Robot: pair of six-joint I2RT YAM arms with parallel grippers.
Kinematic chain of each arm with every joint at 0, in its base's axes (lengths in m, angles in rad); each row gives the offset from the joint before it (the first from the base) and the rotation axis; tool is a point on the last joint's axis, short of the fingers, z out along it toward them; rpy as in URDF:
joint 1: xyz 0 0 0.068 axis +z
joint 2: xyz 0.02 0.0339 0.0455 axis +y
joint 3: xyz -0.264 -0.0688 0 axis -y
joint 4: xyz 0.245 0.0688 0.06 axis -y
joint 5: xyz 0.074 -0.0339 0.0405 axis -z
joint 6: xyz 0.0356 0 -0.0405 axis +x
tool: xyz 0 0 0 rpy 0 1.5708 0
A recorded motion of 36 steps. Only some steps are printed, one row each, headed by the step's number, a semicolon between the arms.
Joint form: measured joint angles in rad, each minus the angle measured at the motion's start. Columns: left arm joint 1, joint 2, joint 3, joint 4, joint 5, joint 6; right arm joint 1, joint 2, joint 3, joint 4, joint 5, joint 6.
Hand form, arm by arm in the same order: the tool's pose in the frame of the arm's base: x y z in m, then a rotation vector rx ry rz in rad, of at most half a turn. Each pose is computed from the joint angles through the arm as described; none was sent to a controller.
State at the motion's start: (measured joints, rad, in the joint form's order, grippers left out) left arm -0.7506 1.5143 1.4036 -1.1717 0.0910 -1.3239; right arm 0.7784 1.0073 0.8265 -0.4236 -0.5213 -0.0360
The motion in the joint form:
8: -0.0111 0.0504 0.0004 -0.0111 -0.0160 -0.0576; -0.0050 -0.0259 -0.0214 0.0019 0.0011 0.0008
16: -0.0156 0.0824 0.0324 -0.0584 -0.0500 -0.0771; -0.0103 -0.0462 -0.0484 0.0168 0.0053 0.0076
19: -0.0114 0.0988 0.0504 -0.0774 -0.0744 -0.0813; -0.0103 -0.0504 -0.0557 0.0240 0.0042 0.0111
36: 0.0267 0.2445 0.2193 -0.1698 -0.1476 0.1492; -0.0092 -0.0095 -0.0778 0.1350 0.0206 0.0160
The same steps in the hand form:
8: 0.2113 -0.2052 0.2908 -0.9258 2.9345 -0.3636; 0.1391 0.1605 0.2900 -1.1628 1.9219 0.9764
16: 0.2136 -0.2076 0.2896 -0.9562 2.9291 -0.2753; 0.1373 0.1571 0.2860 -1.1474 1.9218 0.9732
19: 0.2169 -0.2078 0.2895 -0.9688 2.9145 -0.2331; 0.1368 0.1566 0.2849 -1.1442 1.9198 0.9765
36: 0.2489 -0.2173 0.2900 -0.6835 2.9627 -0.0654; 0.1458 0.1649 0.2792 -1.1226 1.8777 0.9652

